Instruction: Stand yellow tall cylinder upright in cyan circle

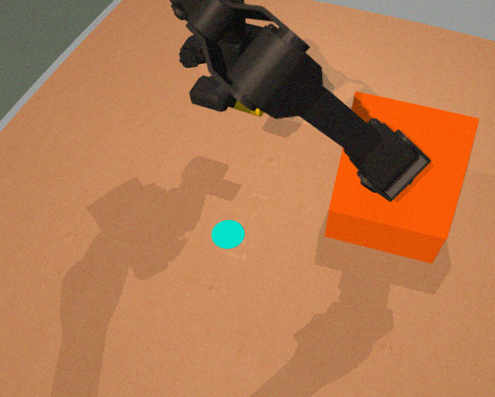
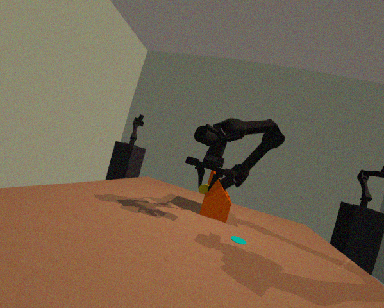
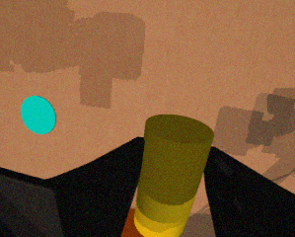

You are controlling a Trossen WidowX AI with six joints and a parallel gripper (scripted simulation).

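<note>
The cyan circle is 6 cm behind my gripper tip, 17 cm to the left of it and 16 cm below it. Also, from my gripper tip: yellow tall cylinder (2 cm behind).
</note>
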